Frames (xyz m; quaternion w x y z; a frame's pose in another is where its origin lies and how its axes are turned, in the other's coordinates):
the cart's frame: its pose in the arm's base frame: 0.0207 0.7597 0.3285 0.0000 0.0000 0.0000 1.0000
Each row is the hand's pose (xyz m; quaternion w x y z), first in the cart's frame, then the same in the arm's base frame.
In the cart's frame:
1: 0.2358 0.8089 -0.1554 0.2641 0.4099 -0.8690 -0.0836
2: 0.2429 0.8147 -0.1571 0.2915 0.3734 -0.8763 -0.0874
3: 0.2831 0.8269 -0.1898 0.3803 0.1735 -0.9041 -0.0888
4: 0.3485 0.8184 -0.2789 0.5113 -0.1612 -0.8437 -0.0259
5: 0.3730 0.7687 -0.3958 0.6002 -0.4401 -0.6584 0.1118
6: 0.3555 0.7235 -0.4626 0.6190 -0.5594 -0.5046 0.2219
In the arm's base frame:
1: -0.2151 -0.0492 0.1731 0.0836 0.8690 0.4099 0.2641
2: -0.2222 -0.0550 0.1714 0.0874 0.8763 0.3734 0.2915
3: -0.2624 -0.0672 0.1387 0.0888 0.9041 0.1735 0.3803
4: -0.3278 -0.0587 0.0496 0.0259 0.8437 -0.1612 0.5113
5: -0.3523 -0.0090 -0.0673 0.1118 -0.6584 0.4401 -0.6002
6: -0.3348 0.0362 -0.1341 0.2219 -0.5046 0.5594 -0.6190

